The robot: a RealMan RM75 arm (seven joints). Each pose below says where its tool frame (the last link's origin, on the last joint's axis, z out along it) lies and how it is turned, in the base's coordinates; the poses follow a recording.
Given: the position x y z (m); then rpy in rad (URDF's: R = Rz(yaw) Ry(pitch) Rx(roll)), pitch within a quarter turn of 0, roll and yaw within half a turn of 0.
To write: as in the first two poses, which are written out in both.
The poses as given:
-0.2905 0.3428 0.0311 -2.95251 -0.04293 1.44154
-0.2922 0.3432 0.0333 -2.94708 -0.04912 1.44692
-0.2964 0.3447 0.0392 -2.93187 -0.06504 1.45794
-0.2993 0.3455 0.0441 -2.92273 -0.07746 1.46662
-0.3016 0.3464 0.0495 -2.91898 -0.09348 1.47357
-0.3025 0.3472 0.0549 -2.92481 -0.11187 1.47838
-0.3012 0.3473 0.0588 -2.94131 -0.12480 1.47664
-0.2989 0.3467 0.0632 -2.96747 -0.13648 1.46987
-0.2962 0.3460 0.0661 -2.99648 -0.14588 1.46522
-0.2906 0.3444 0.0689 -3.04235 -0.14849 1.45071
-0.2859 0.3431 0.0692 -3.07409 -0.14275 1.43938
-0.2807 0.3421 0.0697 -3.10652 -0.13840 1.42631
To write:
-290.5 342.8 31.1 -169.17 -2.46 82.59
-292.2 343.2 33.3 -168.86 -2.81 82.90
-296.4 344.7 39.2 -167.98 -3.73 83.53
-299.3 345.5 44.1 -167.46 -4.44 84.03
-301.6 346.4 49.5 -167.25 -5.36 84.43
-302.5 347.2 54.9 -167.58 -6.41 84.70
-301.2 347.3 58.8 -168.52 -7.15 84.61
-298.9 346.7 63.2 -170.02 -7.82 84.22
-296.2 346.0 66.1 -171.69 -8.36 83.95
-290.6 344.4 68.9 -174.31 -8.51 83.12
-285.9 343.1 69.2 -176.13 -8.18 82.47
-280.7 342.1 69.7 -177.99 -7.93 81.72

